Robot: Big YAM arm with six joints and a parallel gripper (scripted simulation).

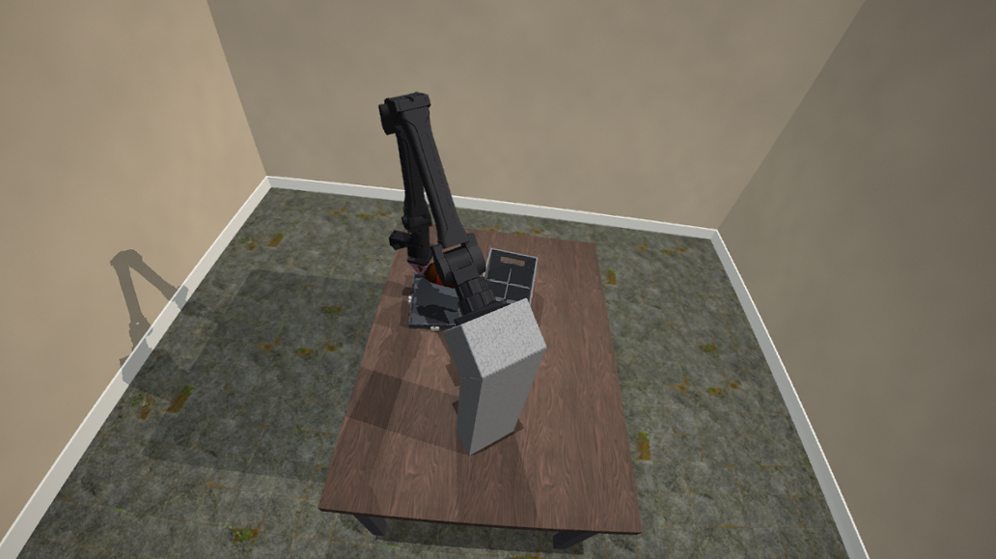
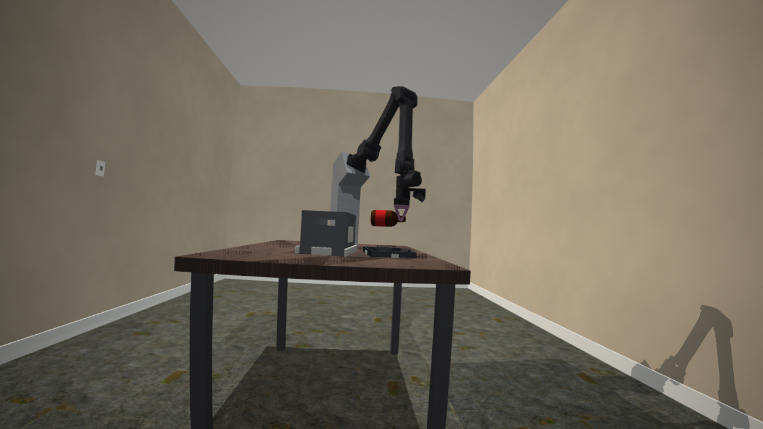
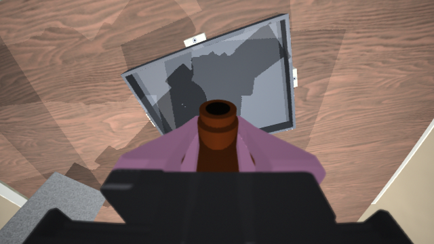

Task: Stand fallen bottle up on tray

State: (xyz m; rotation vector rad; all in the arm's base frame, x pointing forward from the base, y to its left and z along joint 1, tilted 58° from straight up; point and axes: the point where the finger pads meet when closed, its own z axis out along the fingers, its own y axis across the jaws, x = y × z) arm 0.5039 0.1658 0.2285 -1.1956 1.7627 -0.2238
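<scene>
The brown bottle lies 1 cm behind my hand and 5 cm to the right of it. The rest, counted from my hand: dark grey tray 1 cm behind, 5 cm to the right, 15 cm below; dark crate 3 cm ahead, 31 cm to the right, 8 cm below.
</scene>
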